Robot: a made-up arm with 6 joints. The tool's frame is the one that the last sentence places.
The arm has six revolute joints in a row. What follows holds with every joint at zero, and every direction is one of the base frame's. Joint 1 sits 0.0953 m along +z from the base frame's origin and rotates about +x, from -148.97 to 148.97 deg. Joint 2 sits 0.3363 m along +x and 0.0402 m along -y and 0.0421 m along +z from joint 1 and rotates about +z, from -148.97 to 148.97 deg. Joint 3 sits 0.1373 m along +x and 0.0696 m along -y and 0.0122 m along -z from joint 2 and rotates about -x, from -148.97 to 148.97 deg. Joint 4 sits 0.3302 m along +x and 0.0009 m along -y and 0.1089 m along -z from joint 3 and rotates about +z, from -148.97 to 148.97 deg. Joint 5 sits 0.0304 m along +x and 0.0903 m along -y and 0.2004 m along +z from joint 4 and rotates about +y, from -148.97 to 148.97 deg. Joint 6 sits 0.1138 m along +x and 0.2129 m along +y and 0.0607 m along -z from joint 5 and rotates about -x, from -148.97 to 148.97 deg. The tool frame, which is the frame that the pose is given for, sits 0.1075 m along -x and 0.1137 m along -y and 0.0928 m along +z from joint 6; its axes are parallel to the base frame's.
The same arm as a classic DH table. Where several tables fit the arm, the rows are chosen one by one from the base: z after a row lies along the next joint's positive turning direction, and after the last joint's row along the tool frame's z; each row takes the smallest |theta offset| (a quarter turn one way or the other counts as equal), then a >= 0, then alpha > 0; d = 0 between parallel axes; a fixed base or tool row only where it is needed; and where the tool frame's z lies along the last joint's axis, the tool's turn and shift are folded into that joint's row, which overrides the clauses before.
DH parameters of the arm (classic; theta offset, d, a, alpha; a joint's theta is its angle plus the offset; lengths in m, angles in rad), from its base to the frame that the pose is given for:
base (fixed): 1.5708 0.0953 0 1.5708
joint 1: 0 0.3363 -0.0402 -1.5708
joint 2: 0 0.0299 -0.0696 -1.5708
joint 3: 0 -0.4675 -0.0009 1.5708
joint 4: -1.5708 0.0915 0.0304 -1.5708
joint 5: 1.5708 0.1226 0.0607 -1.5708
joint 6: 1.5708 -0.0063 0.1137 -1.5708
tool (fixed): 1.5708 0.0928 0 0
Joint limits (rad, base to tool): -2.6..2.6 -2.6..2.6 -2.6..2.6 -2.6..2.6 -2.6..2.6 -2.6..2.6

